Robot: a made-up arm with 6 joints.
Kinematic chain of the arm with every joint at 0, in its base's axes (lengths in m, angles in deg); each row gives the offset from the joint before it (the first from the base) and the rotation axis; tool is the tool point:
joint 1: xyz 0 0 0.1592 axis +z
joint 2: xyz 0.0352 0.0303 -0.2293 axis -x
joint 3: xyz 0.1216 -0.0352 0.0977 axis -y
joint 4: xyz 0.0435 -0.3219 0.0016 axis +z
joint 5: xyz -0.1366 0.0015 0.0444 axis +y
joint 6: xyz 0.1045 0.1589 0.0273 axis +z
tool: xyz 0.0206 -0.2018 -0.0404
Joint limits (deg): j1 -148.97..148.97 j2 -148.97..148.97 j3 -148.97..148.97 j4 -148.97..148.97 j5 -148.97..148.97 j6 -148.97..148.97
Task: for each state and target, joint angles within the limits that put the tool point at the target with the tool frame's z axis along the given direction. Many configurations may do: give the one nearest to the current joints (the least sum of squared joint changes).
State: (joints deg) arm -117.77 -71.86 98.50 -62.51 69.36 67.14
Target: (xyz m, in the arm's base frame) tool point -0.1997 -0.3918 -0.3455 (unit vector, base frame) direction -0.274 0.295 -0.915
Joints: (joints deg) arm -98.21 -92.88 81.68 -70.47 72.41 68.83
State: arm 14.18 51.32 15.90 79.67 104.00 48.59
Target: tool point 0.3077 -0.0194 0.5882 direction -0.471 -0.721 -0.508
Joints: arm -13.18 90.27 -8.45 108.61 147.31 26.09
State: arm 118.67 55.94 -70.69 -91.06 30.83 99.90
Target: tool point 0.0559 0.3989 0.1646 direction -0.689 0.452 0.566
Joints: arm 127.92 52.08 -39.26 -48.43 22.24 72.72
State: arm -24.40 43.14 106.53 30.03 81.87 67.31
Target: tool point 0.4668 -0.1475 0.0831 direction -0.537 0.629 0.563
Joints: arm 8.66 17.30 109.13 30.69 80.37 80.37
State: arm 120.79 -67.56 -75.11 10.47 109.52 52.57
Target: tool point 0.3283 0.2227 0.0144 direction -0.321 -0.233 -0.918
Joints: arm 132.87 -16.48 -71.42 6.99 105.71 32.74
